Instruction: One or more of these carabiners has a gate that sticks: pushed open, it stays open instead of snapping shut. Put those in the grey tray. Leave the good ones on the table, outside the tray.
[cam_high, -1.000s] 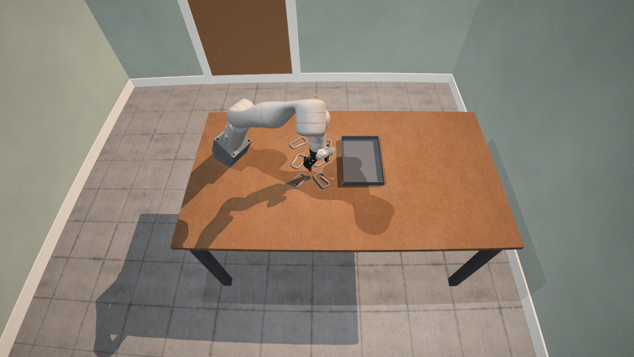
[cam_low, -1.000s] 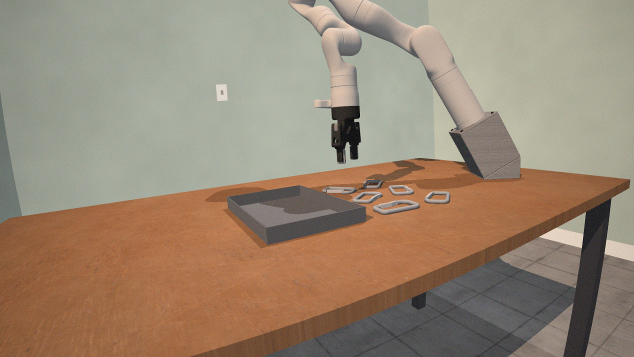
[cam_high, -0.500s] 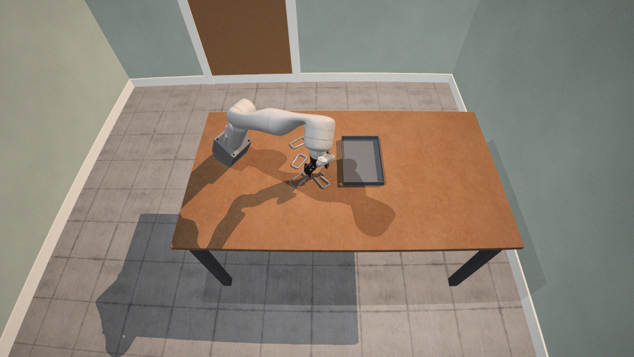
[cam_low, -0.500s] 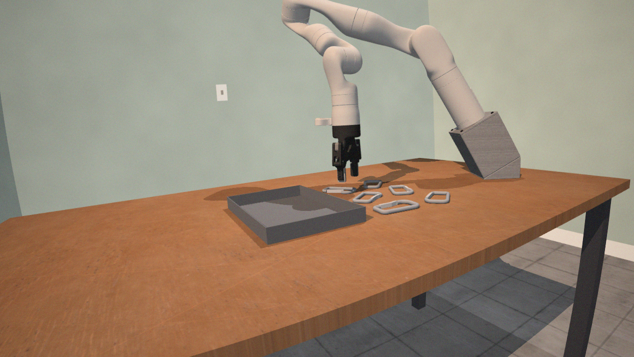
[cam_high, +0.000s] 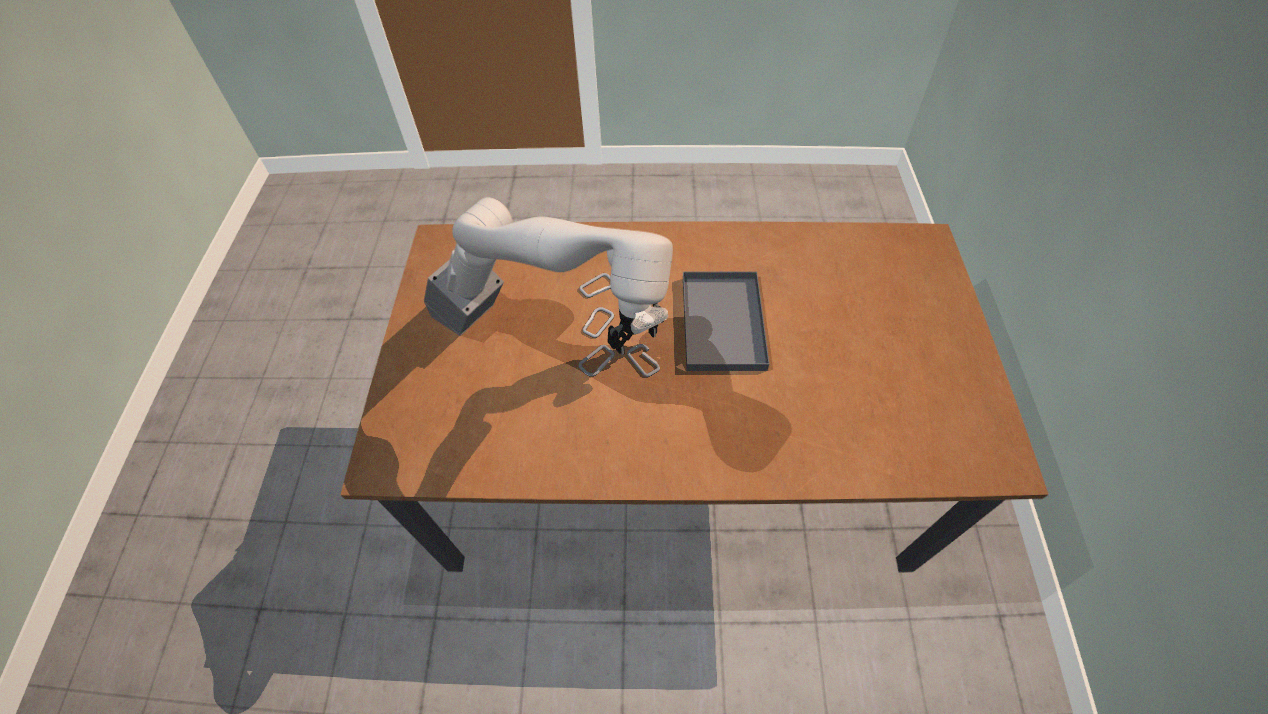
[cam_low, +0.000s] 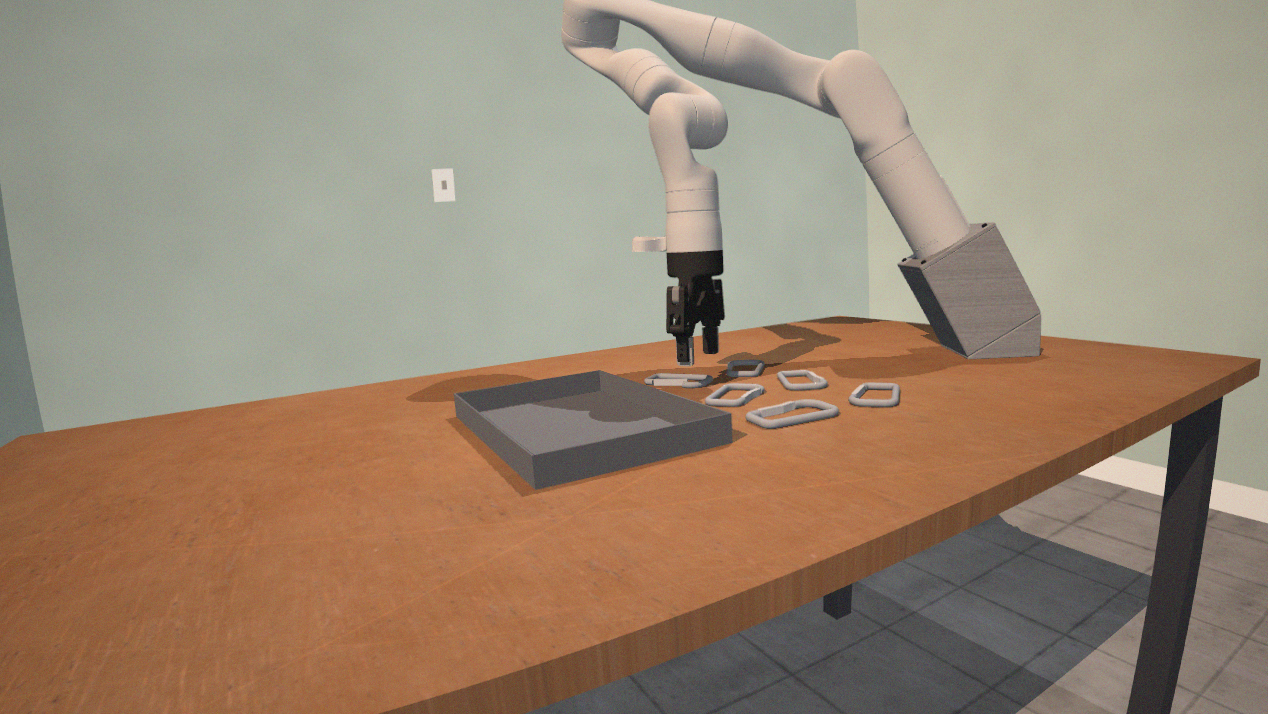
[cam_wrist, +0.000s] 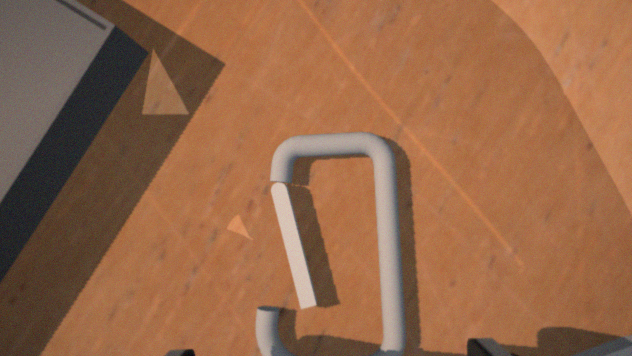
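Now: hand 230 mm short of the grey tray, 50 mm to the right of it and 30 mm above it. From my hand the other things lie so: carabiner gate: 50 mm ahead, 180 mm to the left, 40 mm below.
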